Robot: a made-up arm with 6 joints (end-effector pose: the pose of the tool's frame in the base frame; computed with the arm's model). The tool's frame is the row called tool. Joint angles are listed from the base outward.
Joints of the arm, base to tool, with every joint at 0 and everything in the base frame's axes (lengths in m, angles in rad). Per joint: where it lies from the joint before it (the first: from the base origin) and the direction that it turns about. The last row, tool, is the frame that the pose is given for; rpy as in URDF.
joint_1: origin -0.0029 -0.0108 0.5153 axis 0 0 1
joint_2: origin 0.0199 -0.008 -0.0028 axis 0.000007 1 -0.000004
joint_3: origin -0.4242 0.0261 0.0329 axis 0.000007 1 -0.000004
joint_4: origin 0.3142 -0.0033 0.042 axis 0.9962 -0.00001 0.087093
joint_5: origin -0.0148 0.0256 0.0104 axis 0.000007 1 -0.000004
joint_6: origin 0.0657 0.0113 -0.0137 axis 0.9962 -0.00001 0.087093
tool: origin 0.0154 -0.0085 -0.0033 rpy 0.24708 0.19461 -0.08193
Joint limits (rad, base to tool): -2.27..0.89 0.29..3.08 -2..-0.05 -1.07..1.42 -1.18..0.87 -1.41..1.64
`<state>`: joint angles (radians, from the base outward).
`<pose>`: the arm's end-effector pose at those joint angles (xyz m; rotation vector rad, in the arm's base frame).
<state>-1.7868 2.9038 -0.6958 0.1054 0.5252 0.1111</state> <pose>-0.0035 -0.2412 0.2911 -2.2919 -1.7078 0.6220</pose>
Working (the frame after each row of the table, in the pose's form):
after joint_1: -0.0029 -0.0108 0.5153 0.0000 0.0000 -1.7868
after joint_2: -0.0150 -0.0285 0.5125 2.3220 1.8677 -0.2774
after joint_3: -0.0795 -0.4444 0.5804 1.8638 1.4992 -0.9393
after joint_4: -0.0499 -0.2940 0.3029 1.9425 1.4655 -1.0316
after joint_5: -0.0304 -0.3182 0.3073 2.3252 1.7245 -0.5336
after joint_6: -0.0006 -0.2587 0.2930 2.4064 1.7243 -0.6429

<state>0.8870 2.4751 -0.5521 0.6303 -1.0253 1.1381</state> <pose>0.2206 0.2748 0.3698 1.0711 1.0355 -0.3264</pose>
Working (the frame after each row of the table, in the pose's form):
after joint_1: -0.0029 -0.0108 0.5153 0.0000 0.0000 0.8870
after joint_2: 0.0159 -0.0004 0.5125 -1.0788 2.2709 0.3734
after joint_3: 0.2191 0.2903 0.7489 -0.8448 1.7782 0.5895
after joint_4: 0.1781 0.2347 0.4395 -0.3601 1.8353 0.0435
after joint_5: 0.1846 0.2646 0.4464 -0.2600 0.8202 0.1907
after joint_6: 0.2160 0.2756 0.3870 0.8462 0.8286 -0.1974

